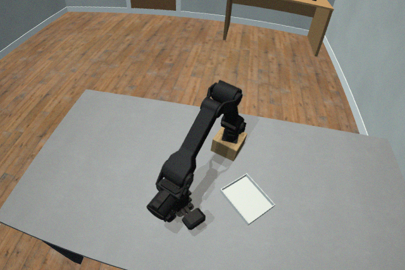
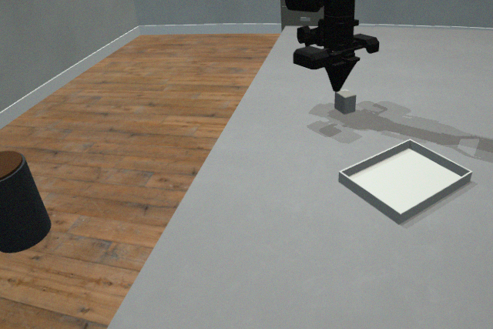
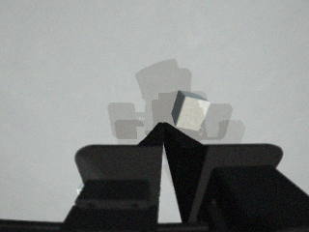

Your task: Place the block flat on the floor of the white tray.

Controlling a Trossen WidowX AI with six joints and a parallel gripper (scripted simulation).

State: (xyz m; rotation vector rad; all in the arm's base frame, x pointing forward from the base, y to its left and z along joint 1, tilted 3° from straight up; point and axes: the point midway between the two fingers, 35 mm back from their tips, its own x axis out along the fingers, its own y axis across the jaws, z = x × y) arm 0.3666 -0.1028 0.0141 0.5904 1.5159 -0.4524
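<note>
My gripper is now 70 mm above the grey block, 30 mm to the left of it and 20 mm past it. The rest, counted from my hand: white tray: 220 mm to the left, 140 mm behind, 80 mm below.
</note>
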